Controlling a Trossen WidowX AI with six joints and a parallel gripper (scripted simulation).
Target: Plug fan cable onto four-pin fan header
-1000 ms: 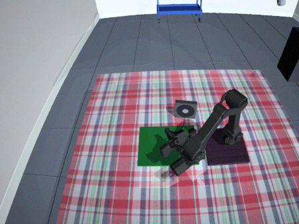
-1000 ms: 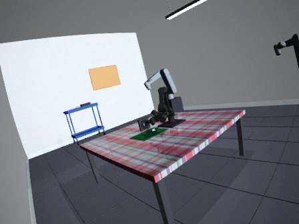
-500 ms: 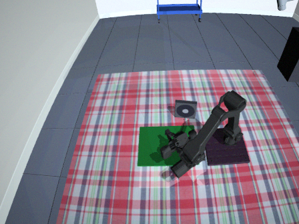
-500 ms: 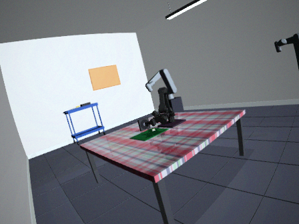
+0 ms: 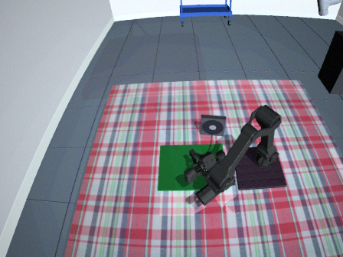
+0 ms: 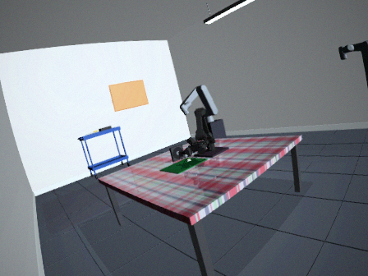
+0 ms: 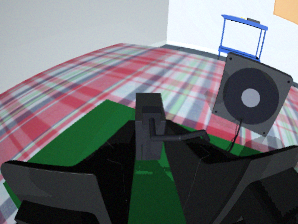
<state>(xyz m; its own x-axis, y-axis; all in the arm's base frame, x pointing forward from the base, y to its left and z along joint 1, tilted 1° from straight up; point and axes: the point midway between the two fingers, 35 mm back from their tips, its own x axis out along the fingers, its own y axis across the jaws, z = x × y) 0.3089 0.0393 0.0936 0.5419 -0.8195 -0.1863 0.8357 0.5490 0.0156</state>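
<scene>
The green board lies 10 mm ahead of my gripper tip and 110 mm below it. From my gripper tip the other things lie so: black fan 100 mm behind, 190 mm to the right, 40 mm below; then white four-pin header 70 mm behind, 30 mm to the right, 100 mm below; then dark fan plug 10 mm to the right, 10 mm below.
</scene>
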